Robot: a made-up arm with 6 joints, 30 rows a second.
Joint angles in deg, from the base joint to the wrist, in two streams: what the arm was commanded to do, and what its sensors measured. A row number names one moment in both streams.
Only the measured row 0 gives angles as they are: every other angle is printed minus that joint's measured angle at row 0.
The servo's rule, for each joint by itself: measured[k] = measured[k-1] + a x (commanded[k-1-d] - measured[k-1]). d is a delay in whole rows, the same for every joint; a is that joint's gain. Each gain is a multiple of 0.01, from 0.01 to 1. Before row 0 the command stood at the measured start. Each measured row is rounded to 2 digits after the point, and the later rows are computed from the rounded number. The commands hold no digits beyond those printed.
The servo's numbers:
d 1
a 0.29 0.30 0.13 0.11 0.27 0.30
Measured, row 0:
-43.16, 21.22, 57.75, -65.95, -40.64, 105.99
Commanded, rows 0 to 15:
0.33, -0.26, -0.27, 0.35, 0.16, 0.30
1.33, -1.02, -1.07, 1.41, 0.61, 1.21
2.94, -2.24, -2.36, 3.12, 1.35, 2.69
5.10, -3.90, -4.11, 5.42, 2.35, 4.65
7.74, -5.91, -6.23, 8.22, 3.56, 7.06
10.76, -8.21, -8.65, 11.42, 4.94, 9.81
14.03, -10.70, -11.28, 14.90, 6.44, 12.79
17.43, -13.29, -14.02, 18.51, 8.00, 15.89
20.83, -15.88, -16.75, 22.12, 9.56, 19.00
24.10, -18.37, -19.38, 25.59, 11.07, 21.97
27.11, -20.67, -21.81, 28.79, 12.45, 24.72
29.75, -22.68, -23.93, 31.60, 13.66, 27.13
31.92, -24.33, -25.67, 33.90, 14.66, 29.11
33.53, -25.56, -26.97, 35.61, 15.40, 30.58
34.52, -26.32, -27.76, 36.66, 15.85, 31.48
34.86, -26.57, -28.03, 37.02, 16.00, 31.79
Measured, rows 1 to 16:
0.00, 0.00, 0.00, 0.00, 0.00, 0.00
0.10, -0.08, -0.04, 0.04, 0.04, 0.09
0.46, -0.36, -0.17, 0.19, 0.19, 0.43
1.18, -0.92, -0.45, 0.51, 0.50, 1.11
2.32, -1.81, -0.93, 1.05, 1.00, 2.17
3.89, -3.04, -1.62, 1.84, 1.69, 3.64
5.88, -4.59, -2.53, 2.89, 2.57, 5.49
8.24, -6.42, -3.67, 4.21, 3.61, 7.68
10.91, -8.48, -5.02, 5.78, 4.80, 10.14
13.79, -10.70, -6.54, 7.58, 6.09, 12.80
16.78, -13.00, -8.21, 9.56, 7.43, 15.55
19.78, -15.30, -9.98, 11.68, 8.79, 18.30
22.67, -17.51, -11.79, 13.87, 10.10, 20.95
25.35, -19.56, -13.59, 16.07, 11.33, 23.40
27.72, -21.36, -15.33, 18.22, 12.43, 25.55
29.69, -22.85, -16.95, 20.25, 13.35, 27.33

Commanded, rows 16 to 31:
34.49, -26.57, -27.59, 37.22, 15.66, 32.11
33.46, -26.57, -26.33, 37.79, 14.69, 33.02
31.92, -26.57, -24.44, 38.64, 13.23, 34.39
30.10, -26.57, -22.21, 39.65, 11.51, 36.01
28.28, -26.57, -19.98, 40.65, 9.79, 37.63
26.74, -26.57, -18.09, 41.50, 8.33, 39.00
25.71, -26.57, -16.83, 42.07, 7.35, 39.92
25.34, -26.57, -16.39, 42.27, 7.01, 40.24
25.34, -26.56, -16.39, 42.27, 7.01, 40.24
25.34, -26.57, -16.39, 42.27, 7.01, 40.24
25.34, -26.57, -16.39, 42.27, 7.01, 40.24
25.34, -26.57, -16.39, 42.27, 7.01, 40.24
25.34, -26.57, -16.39, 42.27, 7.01, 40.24
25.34, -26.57, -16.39, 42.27, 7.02, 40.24
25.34, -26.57, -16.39, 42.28, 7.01, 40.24
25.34, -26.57, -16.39, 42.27, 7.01, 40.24
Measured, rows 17 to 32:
31.19, -23.97, -18.39, 22.09, 14.07, 28.67
32.15, -24.75, -19.59, 23.75, 14.50, 29.70
32.53, -25.30, -20.47, 25.29, 14.55, 30.70
32.35, -25.68, -20.99, 26.76, 14.19, 31.81
31.70, -25.95, -21.15, 28.18, 13.47, 33.07
30.71, -26.14, -21.00, 29.55, 12.48, 34.44
29.56, -26.27, -20.62, 30.86, 11.36, 35.81
28.44, -26.36, -20.13, 32.09, 10.28, 37.04
27.54, -26.42, -19.64, 33.21, 9.40, 38.00
26.90, -26.46, -19.22, 34.21, 8.75, 38.67
26.45, -26.49, -18.85, 35.10, 8.28, 39.14
26.13, -26.51, -18.53, 35.89, 7.94, 39.47
25.90, -26.53, -18.25, 36.59, 7.69, 39.70
25.74, -26.54, -18.01, 37.21, 7.51, 39.86
25.62, -26.55, -17.80, 37.77, 7.38, 39.97
25.54, -26.56, -17.62, 38.27, 7.28, 40.05

